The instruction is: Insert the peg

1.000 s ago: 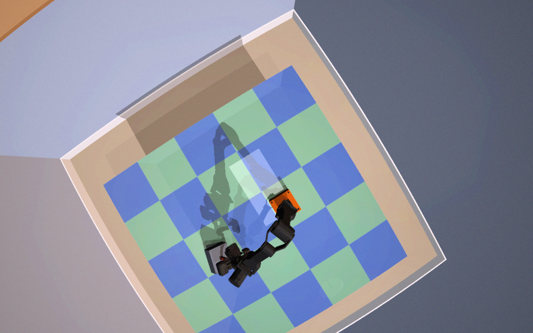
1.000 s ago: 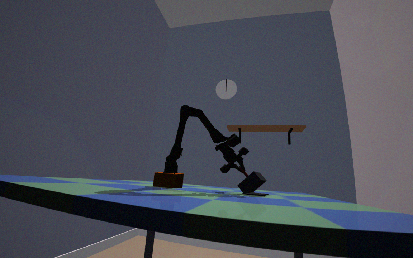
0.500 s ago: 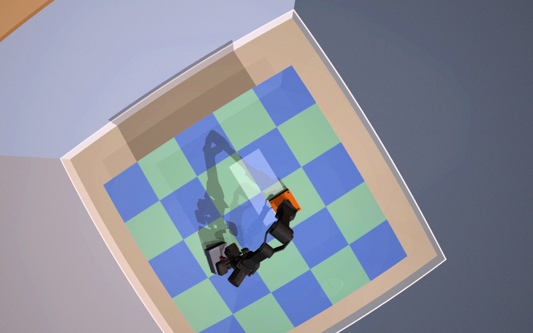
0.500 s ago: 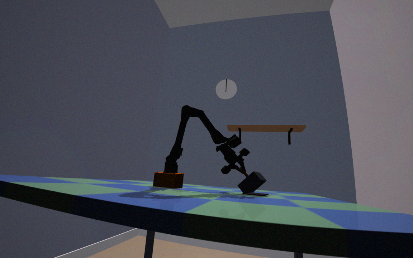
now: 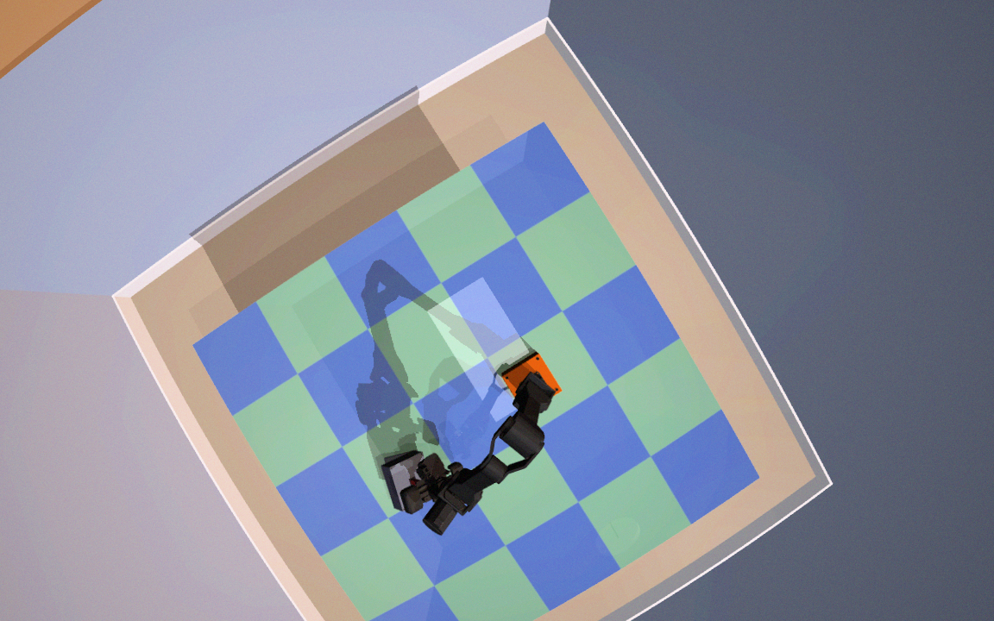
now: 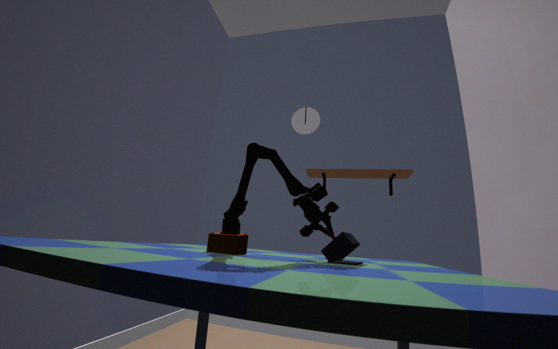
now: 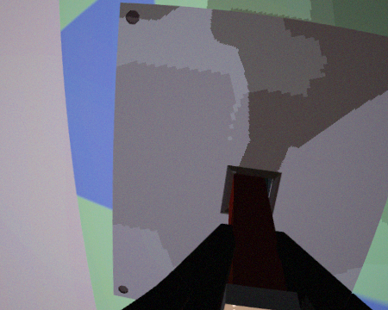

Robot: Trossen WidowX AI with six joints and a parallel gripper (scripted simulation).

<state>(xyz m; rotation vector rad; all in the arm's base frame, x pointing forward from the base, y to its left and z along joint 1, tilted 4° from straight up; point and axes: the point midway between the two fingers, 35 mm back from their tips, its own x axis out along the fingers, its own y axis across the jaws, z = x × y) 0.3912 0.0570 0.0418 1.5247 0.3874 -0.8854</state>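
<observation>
My gripper tip is now 4 cm short of the grey sloped panel, 4 cm above it and 1 cm to the left of it. Also, from my gripper tip: red square peg: 1 cm behind, 1 cm above; flat plate: 10 cm below, 5 cm ahead, 2 cm to the right.
</observation>
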